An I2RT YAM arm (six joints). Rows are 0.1 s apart.
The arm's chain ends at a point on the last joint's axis. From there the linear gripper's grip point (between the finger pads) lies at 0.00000 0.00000 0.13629 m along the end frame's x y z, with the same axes.
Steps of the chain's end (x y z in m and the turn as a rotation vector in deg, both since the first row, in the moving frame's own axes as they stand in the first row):
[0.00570 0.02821 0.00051 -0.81 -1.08 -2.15]
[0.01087 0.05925 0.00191 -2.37 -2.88 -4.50]
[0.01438 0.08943 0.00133 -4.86 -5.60 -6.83]
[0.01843 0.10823 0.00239 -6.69 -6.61 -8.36]
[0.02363 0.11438 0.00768 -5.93 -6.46 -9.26]
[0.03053 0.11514 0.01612 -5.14 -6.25 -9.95]
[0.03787 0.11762 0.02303 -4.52 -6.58 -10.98]
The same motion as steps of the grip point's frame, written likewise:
[0.00317 0.03018 0.00047 -0.81 -1.08 -2.15]
[0.00425 0.06515 0.00162 -2.37 -2.88 -4.50]
[0.00182 0.10172 0.00019 -4.86 -5.60 -6.83]
[0.00399 0.12516 0.00056 -6.69 -6.61 -8.36]
[0.00953 0.12961 0.00609 -5.93 -6.46 -9.26]
[0.01684 0.12855 0.01477 -5.14 -6.25 -9.95]
[0.02339 0.12976 0.02171 -4.52 -6.58 -10.98]

